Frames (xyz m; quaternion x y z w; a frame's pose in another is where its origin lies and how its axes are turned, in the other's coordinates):
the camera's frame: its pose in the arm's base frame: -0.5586 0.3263 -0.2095 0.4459 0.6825 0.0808 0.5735
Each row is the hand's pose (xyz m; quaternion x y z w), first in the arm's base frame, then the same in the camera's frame.
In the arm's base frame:
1: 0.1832 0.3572 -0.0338 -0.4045 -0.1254 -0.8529 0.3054
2: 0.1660 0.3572 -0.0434 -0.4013 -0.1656 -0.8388 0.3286
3: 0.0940 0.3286 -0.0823 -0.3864 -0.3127 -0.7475 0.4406
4: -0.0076 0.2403 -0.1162 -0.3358 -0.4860 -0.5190 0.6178
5: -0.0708 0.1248 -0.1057 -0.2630 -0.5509 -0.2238 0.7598
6: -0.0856 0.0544 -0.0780 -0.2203 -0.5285 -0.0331 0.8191
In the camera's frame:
1: -0.0621 0.5102 0.5639 -0.2038 0.6279 0.7339 0.1597
2: -0.0562 0.4953 0.5523 -0.1824 0.6608 0.7076 0.1713
3: -0.0526 0.4171 0.5151 -0.0668 0.7821 0.5886 0.1934
4: -0.0961 0.2916 0.4748 0.1531 0.9046 0.3600 0.1691
5: -0.1881 0.1975 0.4636 0.3814 0.9130 0.1236 0.0756
6: -0.2579 0.1656 0.4701 -0.5117 -0.8591 0.0001 0.0081

